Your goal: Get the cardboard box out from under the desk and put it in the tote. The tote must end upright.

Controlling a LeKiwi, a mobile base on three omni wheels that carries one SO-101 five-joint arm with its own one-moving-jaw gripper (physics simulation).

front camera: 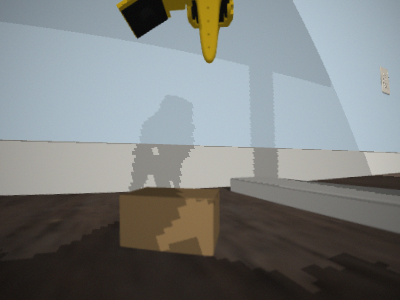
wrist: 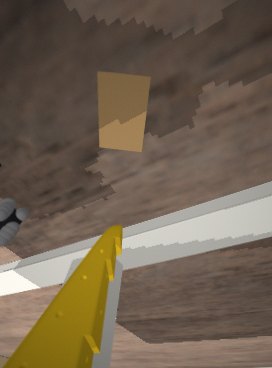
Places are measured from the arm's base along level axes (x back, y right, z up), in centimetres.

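Where they show: end effector, tool point: [front camera: 209, 58] [wrist: 121, 236].
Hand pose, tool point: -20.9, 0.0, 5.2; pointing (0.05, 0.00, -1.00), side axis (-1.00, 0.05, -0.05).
Observation:
Things, the pixels of their top centre, and the offset from my tool point, as dx, dy, dz. "pt": a spot on its surface instead.
- cardboard box, middle of its top: [front camera: 173, 192] [wrist: 122, 116] +1.2, -2.6, -10.7
- desk's low grey foot rail, surface spot: [front camera: 310, 196] pt -6.2, +11.2, -12.4
- outlet, middle of its top: [front camera: 383, 68] -63.6, +77.2, +31.5
The cardboard box [front camera: 167, 220] [wrist: 123, 112] sits on the dark wood floor, a little left of centre in the front view and in the upper middle of the wrist view. My gripper [front camera: 209, 56] [wrist: 117, 233] is open. One notched yellow jaw shows in the wrist view, and the other jaw is out of that picture. The gripper is raised well above the box and apart from it. The tote does not show in either view.
The desk's low grey foot rail [front camera: 310, 196] [wrist: 200, 220] runs along the right of the box. A grey wheel [wrist: 9, 220] shows at the wrist view's left edge. Behind the box stands a blue wall [front camera: 75, 90] with a white baseboard [front camera: 60, 167] and an outlet [front camera: 384, 81].

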